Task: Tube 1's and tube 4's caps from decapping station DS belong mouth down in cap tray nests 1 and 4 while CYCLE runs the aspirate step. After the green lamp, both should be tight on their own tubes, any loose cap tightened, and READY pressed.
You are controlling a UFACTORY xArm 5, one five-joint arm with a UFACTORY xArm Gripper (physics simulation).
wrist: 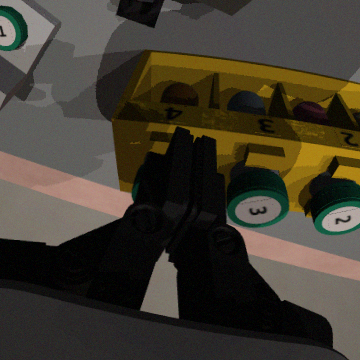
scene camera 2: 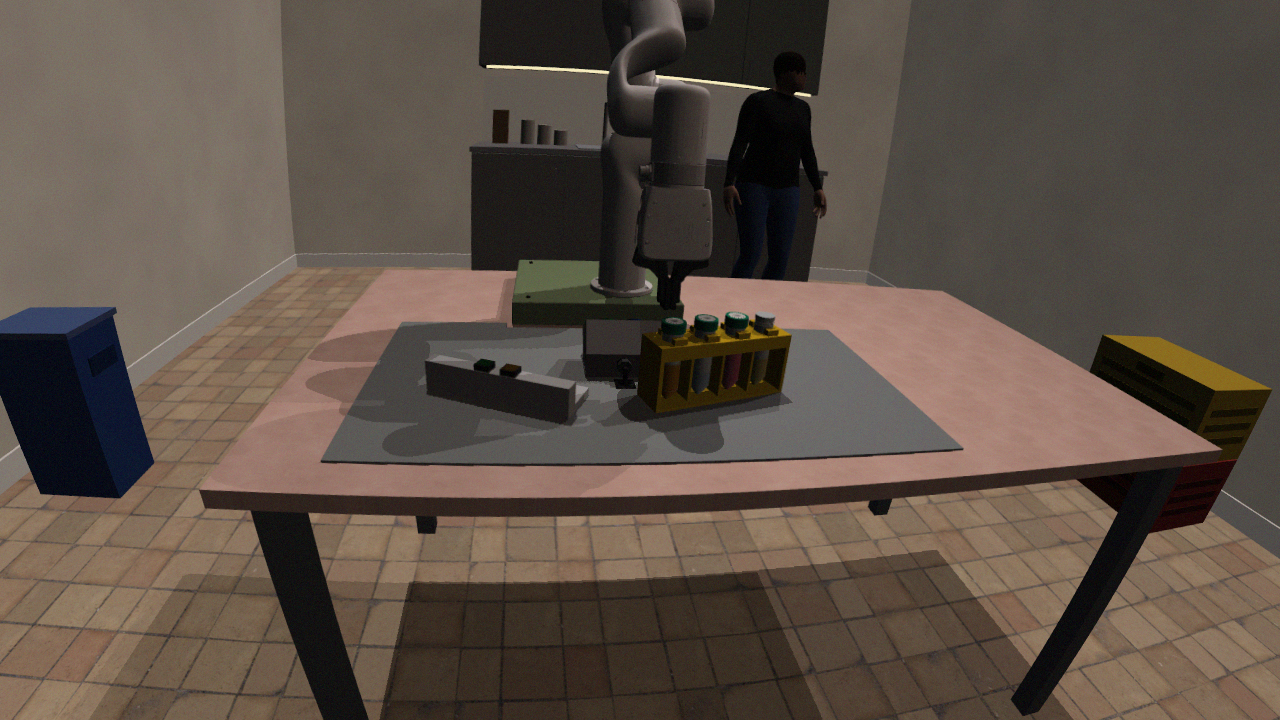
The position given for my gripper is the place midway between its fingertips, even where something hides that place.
In view: my gripper [scene camera 2: 667, 307].
My gripper shows as well in the wrist view [wrist: 182, 157].
